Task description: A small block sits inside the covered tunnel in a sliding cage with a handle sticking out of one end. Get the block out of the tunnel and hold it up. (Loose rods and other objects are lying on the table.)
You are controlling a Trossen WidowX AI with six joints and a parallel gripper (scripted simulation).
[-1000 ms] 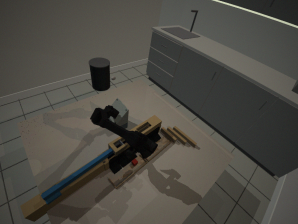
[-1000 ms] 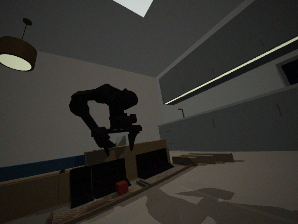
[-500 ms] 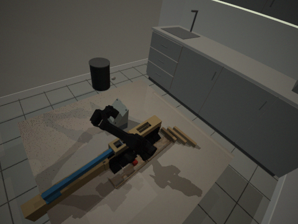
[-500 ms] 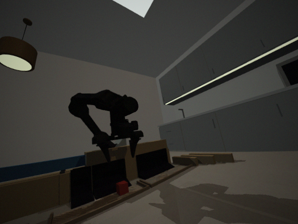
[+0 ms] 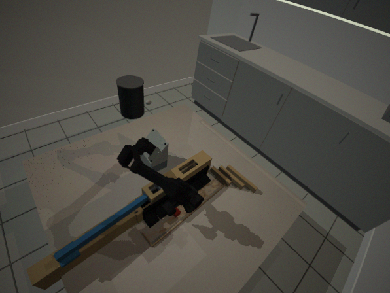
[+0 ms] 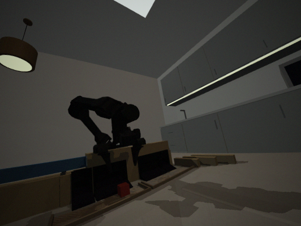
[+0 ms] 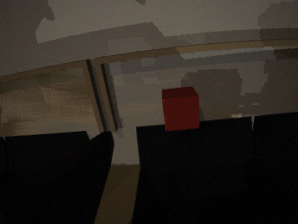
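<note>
Right now the red block is 10 mm behind my gripper tip and 70 mm below it. From my gripper tip the other things lie so: tan tunnel 110 mm behind, 120 mm to the right, 20 mm below.
</note>
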